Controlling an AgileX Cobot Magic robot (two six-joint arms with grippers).
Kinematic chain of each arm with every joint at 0, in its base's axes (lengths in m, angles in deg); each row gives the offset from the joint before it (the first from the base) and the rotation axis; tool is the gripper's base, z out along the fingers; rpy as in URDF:
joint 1: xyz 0 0 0.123 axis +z
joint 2: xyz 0 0 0 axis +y
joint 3: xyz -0.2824 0 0.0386 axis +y
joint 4: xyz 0.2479 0 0.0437 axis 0.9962 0 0.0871
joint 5: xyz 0 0 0 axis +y
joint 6: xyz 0.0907 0 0.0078 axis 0.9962 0 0.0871
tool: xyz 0 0 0 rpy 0 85 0
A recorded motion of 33 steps. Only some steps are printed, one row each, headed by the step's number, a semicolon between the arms.
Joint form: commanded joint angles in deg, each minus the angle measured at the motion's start. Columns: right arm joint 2, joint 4, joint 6, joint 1, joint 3, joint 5; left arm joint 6, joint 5, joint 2, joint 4, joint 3, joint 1.
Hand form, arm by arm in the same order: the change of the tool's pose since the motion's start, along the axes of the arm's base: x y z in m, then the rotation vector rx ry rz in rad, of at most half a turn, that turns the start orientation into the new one. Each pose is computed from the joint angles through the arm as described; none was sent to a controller.
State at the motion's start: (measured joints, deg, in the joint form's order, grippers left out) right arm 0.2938 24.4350 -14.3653 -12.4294 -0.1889 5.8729; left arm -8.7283 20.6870 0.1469 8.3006 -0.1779 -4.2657
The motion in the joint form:
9: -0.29 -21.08 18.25 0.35 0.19 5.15; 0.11 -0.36 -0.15 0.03 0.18 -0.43
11: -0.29 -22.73 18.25 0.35 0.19 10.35; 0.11 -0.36 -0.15 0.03 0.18 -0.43
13: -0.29 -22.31 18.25 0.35 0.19 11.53; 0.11 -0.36 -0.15 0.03 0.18 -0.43
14: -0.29 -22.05 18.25 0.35 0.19 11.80; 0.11 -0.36 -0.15 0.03 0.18 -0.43
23: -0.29 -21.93 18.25 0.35 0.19 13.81; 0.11 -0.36 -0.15 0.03 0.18 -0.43
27: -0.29 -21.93 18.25 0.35 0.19 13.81; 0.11 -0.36 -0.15 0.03 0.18 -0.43
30: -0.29 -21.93 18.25 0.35 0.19 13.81; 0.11 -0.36 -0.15 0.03 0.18 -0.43
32: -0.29 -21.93 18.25 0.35 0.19 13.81; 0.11 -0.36 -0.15 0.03 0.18 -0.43
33: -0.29 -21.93 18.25 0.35 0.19 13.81; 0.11 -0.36 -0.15 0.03 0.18 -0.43
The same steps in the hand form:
9: -0.0012 -0.0023 -0.0098 -0.0287 0.1041 -0.0223; 0.0001 -0.0005 -0.0004 0.0020 -0.0058 -0.0089
11: -0.0025 -0.0023 -0.0180 -0.0393 0.1987 -0.0199; 0.0001 -0.0005 -0.0004 0.0020 -0.0058 -0.0089
13: -0.0028 -0.0020 -0.0198 -0.0282 0.2174 -0.0171; 0.0001 -0.0005 -0.0004 0.0020 -0.0058 -0.0089
14: -0.0029 -0.0018 -0.0202 -0.0230 0.2211 -0.0159; 0.0001 -0.0005 -0.0004 0.0020 -0.0058 -0.0089
23: -0.0036 -0.0015 -0.0233 -0.0142 0.2550 -0.0128; 0.0001 -0.0005 -0.0004 0.0020 -0.0058 -0.0089
27: -0.0036 -0.0015 -0.0233 -0.0142 0.2550 -0.0128; 0.0001 -0.0005 -0.0004 0.0020 -0.0058 -0.0089
30: -0.0036 -0.0015 -0.0233 -0.0142 0.2550 -0.0128; 0.0001 -0.0005 -0.0004 0.0020 -0.0058 -0.0089
32: -0.0036 -0.0015 -0.0233 -0.0142 0.2550 -0.0128; 0.0001 -0.0005 -0.0004 0.0020 -0.0058 -0.0089
33: -0.0036 -0.0015 -0.0233 -0.0142 0.2550 -0.0128; 0.0001 -0.0005 -0.0004 0.0020 -0.0058 -0.0089

